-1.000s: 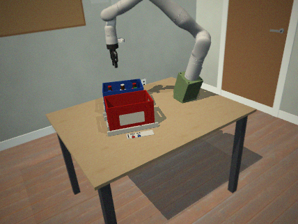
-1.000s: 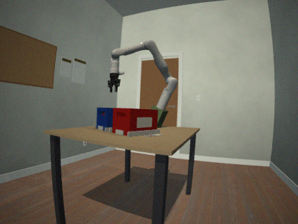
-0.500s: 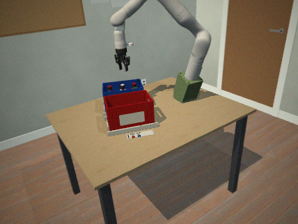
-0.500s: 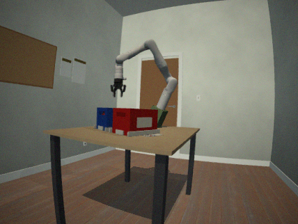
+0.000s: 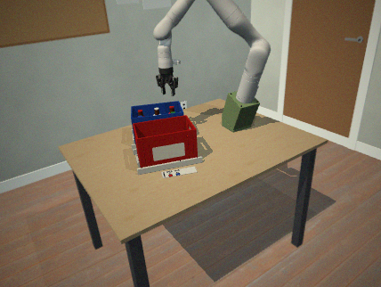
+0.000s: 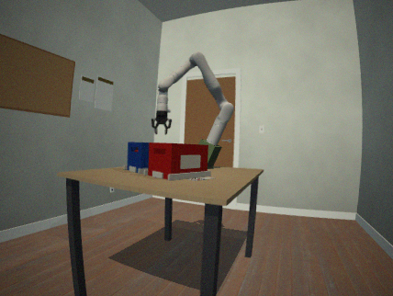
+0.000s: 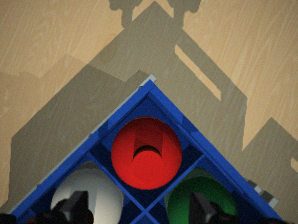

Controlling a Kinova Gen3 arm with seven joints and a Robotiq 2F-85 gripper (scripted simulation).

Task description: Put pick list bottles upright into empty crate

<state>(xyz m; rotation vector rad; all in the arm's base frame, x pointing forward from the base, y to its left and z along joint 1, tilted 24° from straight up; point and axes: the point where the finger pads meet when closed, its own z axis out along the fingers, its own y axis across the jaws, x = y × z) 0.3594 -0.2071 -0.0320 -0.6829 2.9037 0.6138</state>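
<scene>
The white-label bottle lies 70 mm ahead of my hand, 30 mm to the right of it and 160 mm below it. From my hand the other things lie so: blue crate (90 mm ahead, 10 mm to the left, 160 mm below); then green-label bottle (20 mm ahead, 80 mm to the left, 160 mm below); then blue-label bottle (180 mm ahead, 30 mm to the left, 160 mm below).
</scene>
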